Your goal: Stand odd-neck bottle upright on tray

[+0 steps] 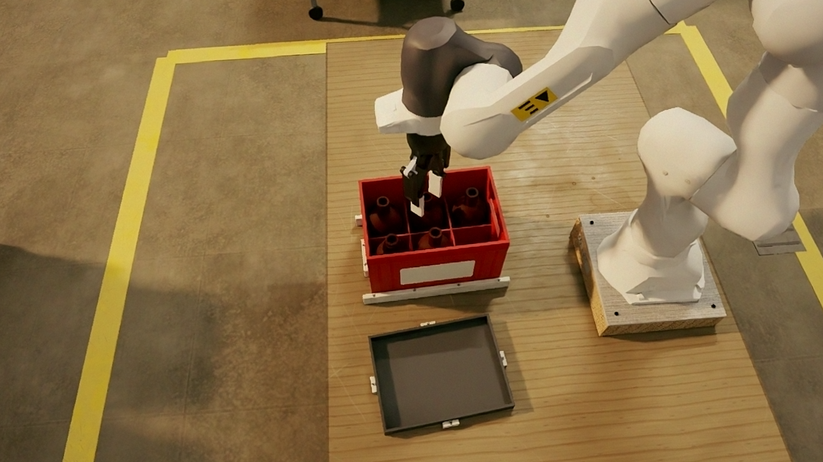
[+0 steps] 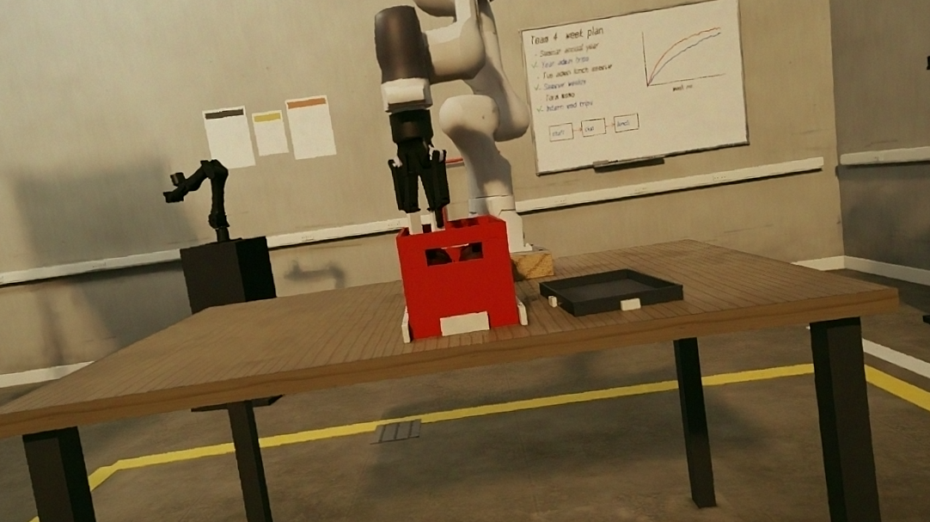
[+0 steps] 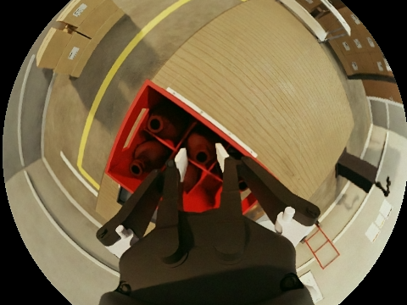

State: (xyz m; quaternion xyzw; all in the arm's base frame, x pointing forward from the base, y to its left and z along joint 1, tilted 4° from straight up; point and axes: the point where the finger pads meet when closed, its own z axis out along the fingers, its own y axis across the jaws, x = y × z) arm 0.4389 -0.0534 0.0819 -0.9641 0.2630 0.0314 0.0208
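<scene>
Now: hand 1 cm past the crate, 4 cm to the right of it and 9 cm above it. Also, from my hand: glass bottle: 3 cm behind, 8 cm to the left, 8 cm below; then dark tray: 6 cm behind, 31 cm to the left, 16 cm below.
</scene>
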